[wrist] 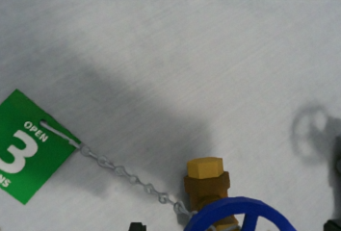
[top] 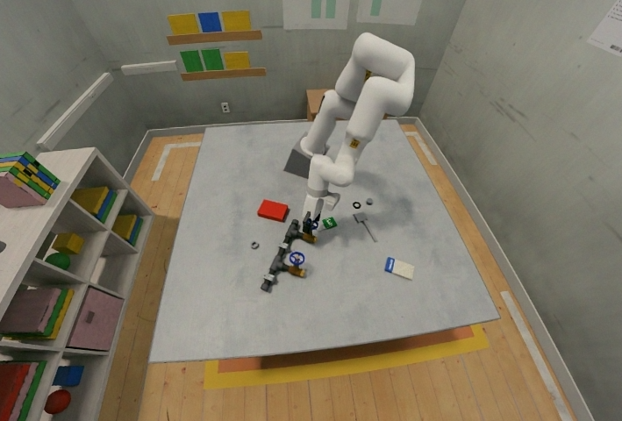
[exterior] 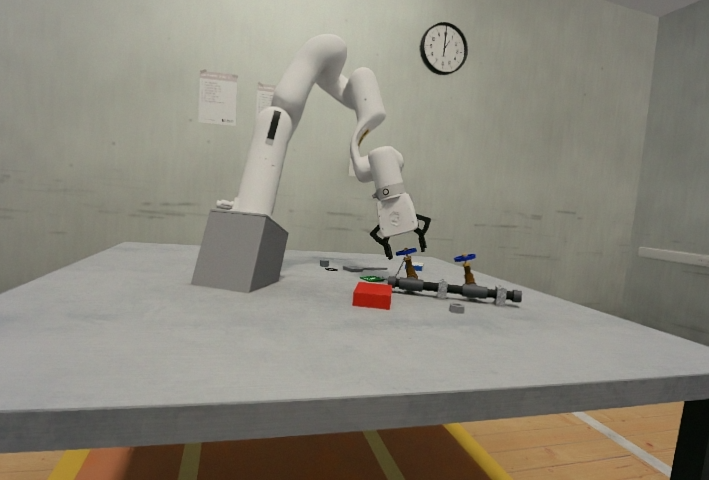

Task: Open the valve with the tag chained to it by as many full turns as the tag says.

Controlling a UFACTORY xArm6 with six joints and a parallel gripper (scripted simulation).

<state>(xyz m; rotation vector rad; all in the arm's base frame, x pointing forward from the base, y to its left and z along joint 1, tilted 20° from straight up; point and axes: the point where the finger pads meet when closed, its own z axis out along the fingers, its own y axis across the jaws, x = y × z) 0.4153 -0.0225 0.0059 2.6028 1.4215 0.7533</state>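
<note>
Now: hand 90 mm to the right of the green tag, 90 mm above it and 60 mm past it. Round my hand: grey nut: 240 mm to the right, 90 mm below, 40 mm ahead; then red block: 170 mm to the right, 130 mm behind, 80 mm below; then grey flat tool: 250 mm to the left, 90 mm below, 50 mm behind.
</note>
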